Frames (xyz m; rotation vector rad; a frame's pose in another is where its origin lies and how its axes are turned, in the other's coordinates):
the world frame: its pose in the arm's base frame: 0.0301 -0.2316 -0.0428 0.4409 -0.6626 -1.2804
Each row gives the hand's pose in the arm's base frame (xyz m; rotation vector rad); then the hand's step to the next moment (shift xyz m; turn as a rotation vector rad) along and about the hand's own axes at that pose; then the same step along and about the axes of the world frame.
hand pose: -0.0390 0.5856 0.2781 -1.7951 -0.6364 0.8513
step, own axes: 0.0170 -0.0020 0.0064 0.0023 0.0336 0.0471
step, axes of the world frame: -0.0165 0.0054 -0.0056 -0.0297 -0.0490 -0.0080
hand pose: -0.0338 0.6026 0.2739 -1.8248 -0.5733 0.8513
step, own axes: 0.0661 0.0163 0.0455 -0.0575 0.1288 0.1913
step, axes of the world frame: -0.0736 -0.0076 -0.0350 -0.0783 -0.2240 0.0134
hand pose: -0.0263 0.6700 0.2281 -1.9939 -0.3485 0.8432
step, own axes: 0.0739 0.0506 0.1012 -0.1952 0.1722 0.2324
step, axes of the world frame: -0.1003 -0.0652 -0.0628 -0.0261 -0.3322 0.1034
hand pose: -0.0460 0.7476 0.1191 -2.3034 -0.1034 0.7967
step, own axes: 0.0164 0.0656 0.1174 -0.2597 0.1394 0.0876
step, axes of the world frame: -0.0560 -0.1155 -0.0433 0.0827 -0.2376 0.1769
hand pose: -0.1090 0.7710 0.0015 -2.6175 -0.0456 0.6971
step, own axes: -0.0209 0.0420 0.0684 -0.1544 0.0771 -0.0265
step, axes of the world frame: -0.0069 -0.0821 -0.0094 0.0929 -0.0788 0.1251
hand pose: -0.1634 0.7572 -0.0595 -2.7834 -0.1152 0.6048
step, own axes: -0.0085 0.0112 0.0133 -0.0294 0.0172 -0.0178
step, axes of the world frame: 0.0038 -0.0190 -0.0002 0.0262 -0.0059 0.0275
